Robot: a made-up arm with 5 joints. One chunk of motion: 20 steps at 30 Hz.
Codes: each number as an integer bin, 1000 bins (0 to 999) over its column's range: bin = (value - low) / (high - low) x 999, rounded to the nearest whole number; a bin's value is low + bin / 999 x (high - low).
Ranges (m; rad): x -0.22..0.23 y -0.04..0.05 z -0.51..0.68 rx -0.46..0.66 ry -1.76..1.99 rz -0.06..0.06
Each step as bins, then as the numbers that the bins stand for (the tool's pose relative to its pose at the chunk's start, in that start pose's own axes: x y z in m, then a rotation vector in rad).
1 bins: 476 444 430 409 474 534
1 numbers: -0.0056 0.0000 0.0022 -0.0015 0.0193 0.0041
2 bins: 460 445 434 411 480 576
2 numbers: -0.0128 0.0001 0.0070 0.0008 0.0418 0.0092
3 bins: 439 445 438 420 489 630
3 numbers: -0.0223 0.0001 0.0117 0.0109 0.0756 0.0157
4 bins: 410 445 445 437 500 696
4 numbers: -0.0353 0.0001 0.0201 0.0299 0.1169 0.0236
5 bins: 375 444 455 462 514 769
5 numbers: -0.0511 0.0000 0.0320 0.0580 0.1694 0.0324
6 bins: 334 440 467 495 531 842
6 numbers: -0.0695 -0.0004 0.0463 0.0950 0.2332 0.0411
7 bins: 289 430 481 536 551 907
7 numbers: -0.0898 -0.0013 0.0630 0.1409 0.3083 0.0489
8 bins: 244 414 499 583 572 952
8 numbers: -0.1101 -0.0027 0.0844 0.1936 0.3871 0.0544
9 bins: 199 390 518 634 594 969
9 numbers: -0.1304 -0.0049 0.1070 0.2508 0.4697 0.0564
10 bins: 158 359 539 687 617 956
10 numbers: -0.1488 -0.0077 0.1321 0.3102 0.5561 0.0548
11 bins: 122 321 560 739 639 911
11 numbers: -0.1650 -0.0111 0.1571 0.3685 0.6386 0.0494
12 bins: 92 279 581 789 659 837
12 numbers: -0.1786 -0.0149 0.1821 0.4246 0.7137 0.0405
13 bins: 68 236 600 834 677 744
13 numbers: -0.1894 -0.0187 0.2047 0.4750 0.7813 0.0294
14 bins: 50 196 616 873 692 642
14 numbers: -0.1975 -0.0223 0.2238 0.5187 0.8376 0.0171
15 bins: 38 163 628 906 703 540
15 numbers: -0.2029 -0.0253 0.2381 0.5557 0.8789 0.0049
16 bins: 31 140 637 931 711 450
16 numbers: -0.2060 -0.0274 0.2488 0.5838 0.9089 -0.0059
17 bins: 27 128 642 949 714 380
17 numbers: -0.2078 -0.0285 0.2547 0.6039 0.9202 -0.0144
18 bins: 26 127 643 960 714 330
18 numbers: -0.2083 -0.0286 0.2559 0.6163 0.9202 -0.0204
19 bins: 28 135 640 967 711 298
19 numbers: -0.2074 -0.0278 0.2524 0.6241 0.9089 -0.0242
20 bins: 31 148 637 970 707 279
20 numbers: -0.2060 -0.0267 0.2488 0.6275 0.8939 -0.0265
